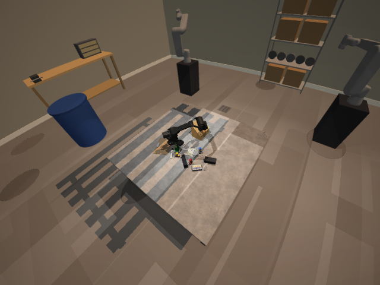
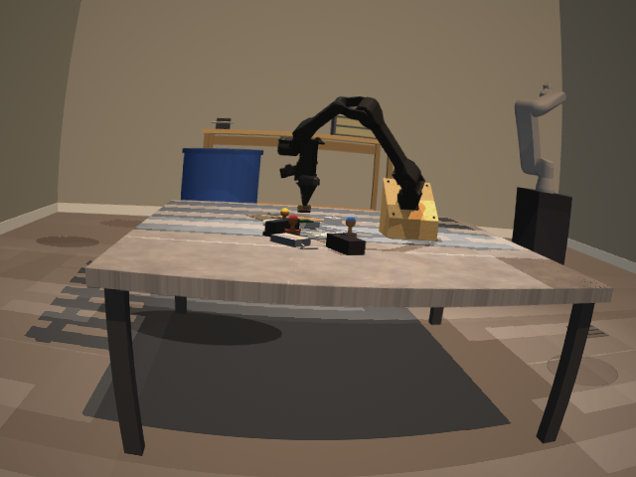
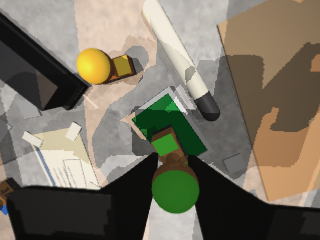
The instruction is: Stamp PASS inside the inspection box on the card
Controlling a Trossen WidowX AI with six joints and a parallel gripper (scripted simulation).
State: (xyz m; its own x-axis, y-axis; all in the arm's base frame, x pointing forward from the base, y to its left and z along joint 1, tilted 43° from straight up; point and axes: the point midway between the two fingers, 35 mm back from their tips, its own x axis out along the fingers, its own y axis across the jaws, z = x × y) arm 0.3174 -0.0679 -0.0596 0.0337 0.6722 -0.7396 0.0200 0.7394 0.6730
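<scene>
Now: gripper tip 60 mm above the green ink pad. Also, from my gripper tip: yellow-knobbed stamp (70 mm ahead, 60 mm to the left, 50 mm below); green-knobbed PASS stamp (right at my gripper tip); cream card (60 mm behind, 140 mm to the left, 70 mm below).
</scene>
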